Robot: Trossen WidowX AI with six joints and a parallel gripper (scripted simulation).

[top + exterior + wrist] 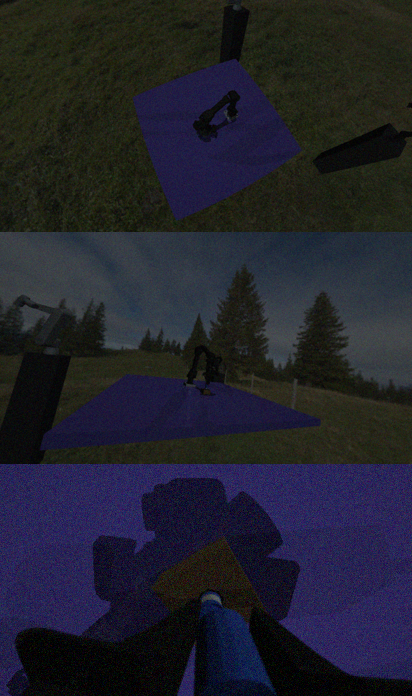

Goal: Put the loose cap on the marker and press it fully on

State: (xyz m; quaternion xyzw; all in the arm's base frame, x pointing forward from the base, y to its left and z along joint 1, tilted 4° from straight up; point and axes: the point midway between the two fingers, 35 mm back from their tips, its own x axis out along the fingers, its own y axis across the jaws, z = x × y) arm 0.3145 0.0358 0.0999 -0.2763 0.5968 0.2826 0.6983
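Right now the blue cap is 1 cm behind my gripper tip, 1 cm to the right of it and 3 cm above it. Round my gripper tip: holder block: 1 cm behind, 1 cm to the right, 6 cm below.
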